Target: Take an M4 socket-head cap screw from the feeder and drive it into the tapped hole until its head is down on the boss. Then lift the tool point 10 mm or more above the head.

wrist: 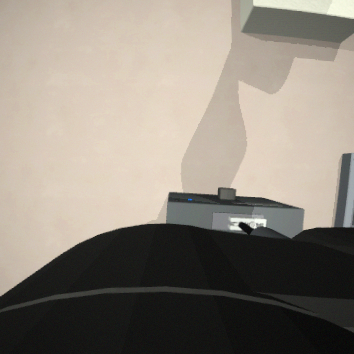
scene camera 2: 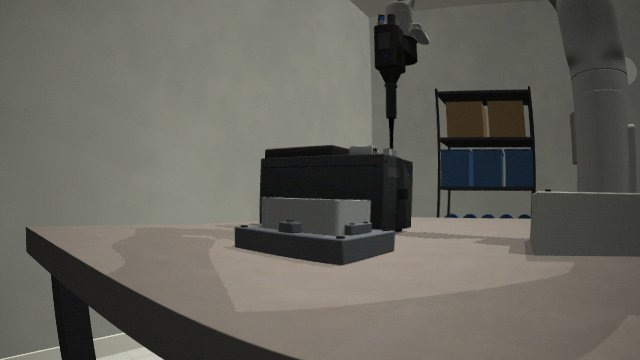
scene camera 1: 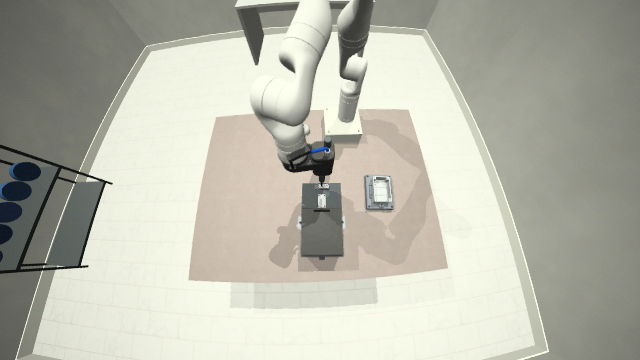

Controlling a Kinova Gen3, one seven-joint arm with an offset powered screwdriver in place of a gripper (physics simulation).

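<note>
The dark box-shaped screw feeder (scene camera 1: 322, 235) (scene camera 2: 320, 177) (wrist: 192, 214) stands on the table, with a small pale pick-up block (scene camera 1: 327, 186) (scene camera 2: 389, 152) at one end of its top. My screwdriver (scene camera 1: 321, 183) (scene camera 2: 391, 147) (wrist: 245, 228) points straight down, its thin bit tip at that block. The views are too coarse to tell whether the tip touches a screw or carries one. The light grey open housing (scene camera 1: 382, 190) (scene camera 2: 300, 215) sits on a dark fixture plate (scene camera 1: 369, 205) (scene camera 2: 295, 250) (wrist: 345, 200) beside the feeder. The tapped hole and boss cannot be made out.
The arm's pale base block (scene camera 1: 342, 131) (scene camera 2: 580, 225) (wrist: 300, 24) stands behind the feeder on the table (scene camera 1: 240, 200) (scene camera 2: 425, 280) (wrist: 100, 125). A rack (scene camera 2: 482, 95) with boxes and blue bins stands beyond the table. A low raised cover lies on the feeder's top.
</note>
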